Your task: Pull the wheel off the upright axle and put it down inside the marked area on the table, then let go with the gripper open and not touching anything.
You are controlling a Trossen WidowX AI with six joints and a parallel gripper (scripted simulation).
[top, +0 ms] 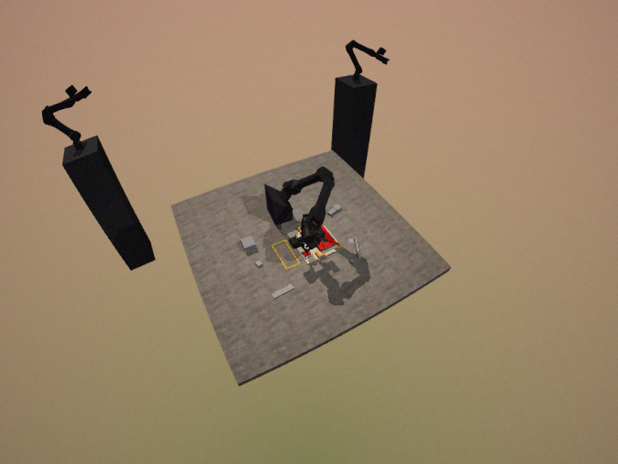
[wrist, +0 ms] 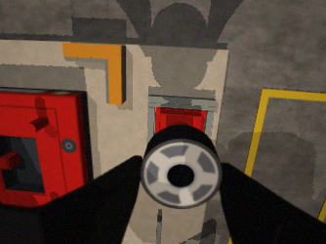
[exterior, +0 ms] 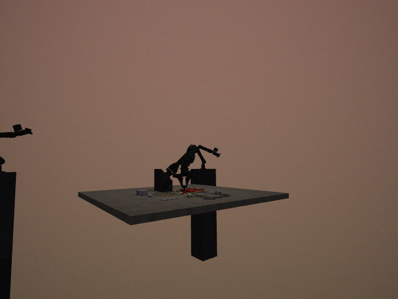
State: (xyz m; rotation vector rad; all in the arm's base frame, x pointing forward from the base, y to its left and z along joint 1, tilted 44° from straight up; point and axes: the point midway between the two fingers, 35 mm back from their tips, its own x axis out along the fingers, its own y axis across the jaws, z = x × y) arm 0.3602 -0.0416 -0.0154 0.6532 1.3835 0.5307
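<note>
Right now my gripper tip is 60 mm past the pale base plate, 100 mm to the right of it and 50 mm above it. From my gripper tip the other things lie so: flat grey bar: 140 mm ahead, 230 mm to the right, 60 mm below.
</note>
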